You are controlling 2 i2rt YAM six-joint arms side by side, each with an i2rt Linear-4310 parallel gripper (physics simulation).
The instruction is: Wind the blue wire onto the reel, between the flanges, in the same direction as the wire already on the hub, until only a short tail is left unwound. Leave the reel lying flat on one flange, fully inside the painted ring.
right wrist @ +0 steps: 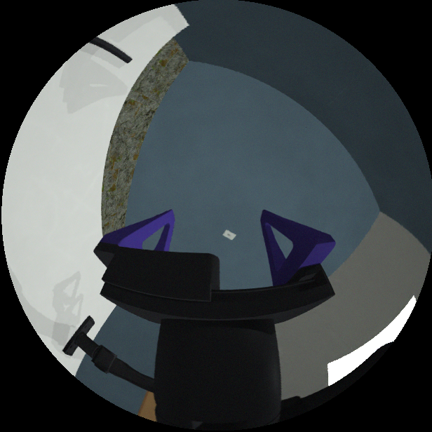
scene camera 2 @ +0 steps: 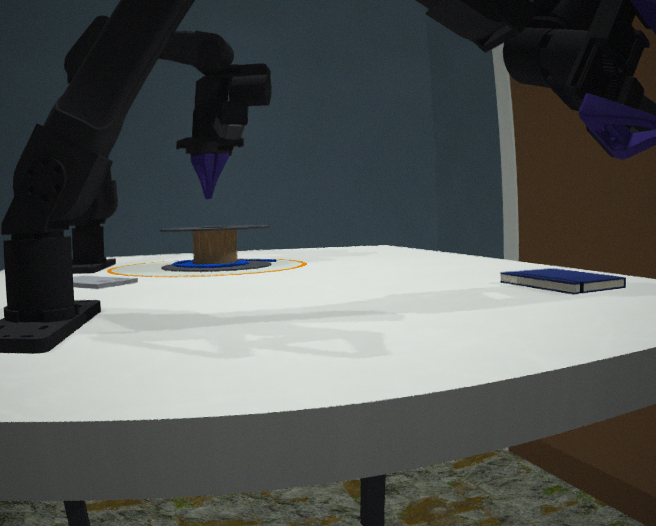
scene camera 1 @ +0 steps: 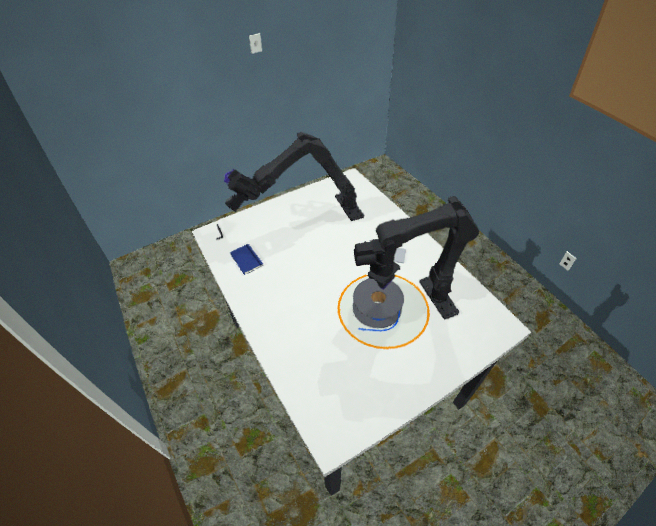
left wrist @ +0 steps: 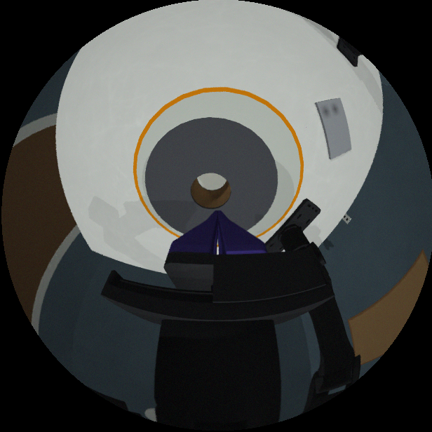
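Where they show: left gripper, fingertip midpoint: (scene camera 2: 208,198) (scene camera 1: 382,288); left arm's base, origin of the base link: (scene camera 2: 88,268) (scene camera 1: 438,297); right arm's base, origin of the base link: (scene camera 2: 42,328) (scene camera 1: 349,206).
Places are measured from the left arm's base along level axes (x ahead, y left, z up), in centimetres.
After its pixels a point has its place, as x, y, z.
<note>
The reel (scene camera 1: 365,292) {27.7, -8.6, 6.3} (scene camera 2: 214,246) {24.3, -8.4, 3.5} (left wrist: 210,145) lies flat on one flange inside the orange painted ring (scene camera 1: 428,311) {7.0, 4.3, 0.0} (left wrist: 218,89). The blue wire (scene camera 1: 377,329) (scene camera 2: 188,264) {19.8, -7.6, 0.7} circles low around the hub near the lower flange in scene camera 2; its loose tail curves out beside the reel at the bottom in scene camera 1. The upper flange hides the wire in the left wrist view. My left gripper (scene camera 1: 385,285) {23.2, -4.8, 11.2} (scene camera 2: 208,197) {23.2, -4.8, 11.2} (left wrist: 217,215) is shut and empty, pointing down above the upper flange. My right gripper (right wrist: 217,214) is open and empty, raised far from the reel.
A blue book (scene camera 1: 246,258) {64.6, -46.3, 1.2} (scene camera 2: 564,277) {63.5, -49.4, 1.2} lies left of the reel in scene camera 1. A small black bent object (scene camera 1: 219,232) {72.3, -66.8, 0.8} lies near the far left corner. A flat grey block (scene camera 1: 400,255) {4.0, -24.5, 0.6} (scene camera 2: 105,282) {10.5, -31.5, 0.6} (left wrist: 334,129) lies outside the ring, near the left arm's base.
</note>
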